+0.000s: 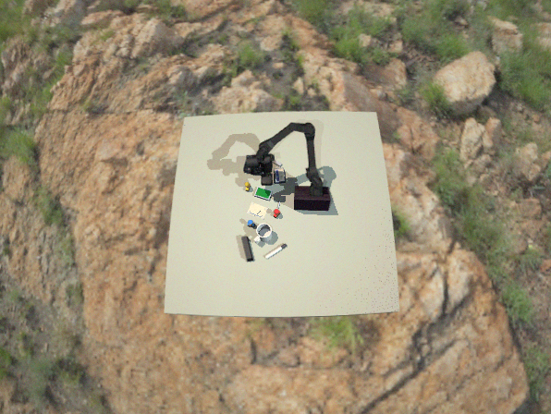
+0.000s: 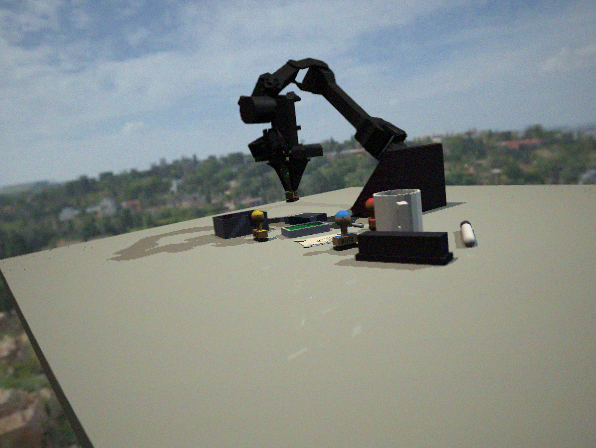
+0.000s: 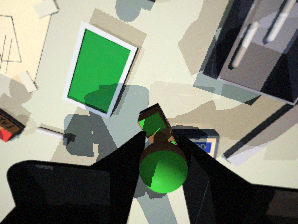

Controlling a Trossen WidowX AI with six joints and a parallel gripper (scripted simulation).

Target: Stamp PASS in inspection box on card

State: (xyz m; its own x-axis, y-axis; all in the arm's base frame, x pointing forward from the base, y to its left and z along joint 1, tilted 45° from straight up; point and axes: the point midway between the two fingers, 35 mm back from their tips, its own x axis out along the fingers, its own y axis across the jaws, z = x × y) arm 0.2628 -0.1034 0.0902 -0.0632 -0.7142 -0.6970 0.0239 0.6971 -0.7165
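The green ink pad lies 8 cm below my gripper tip, 7 cm to the left of it and 3 cm ahead of it. The rest, counted from my gripper tip: green-knobbed stamp: right at my gripper tip; then yellow-knobbed stamp: 12 cm ahead, 7 cm below, 3 cm to the left; then dark tray: 10 cm to the right, 8 cm below, 8 cm ahead.
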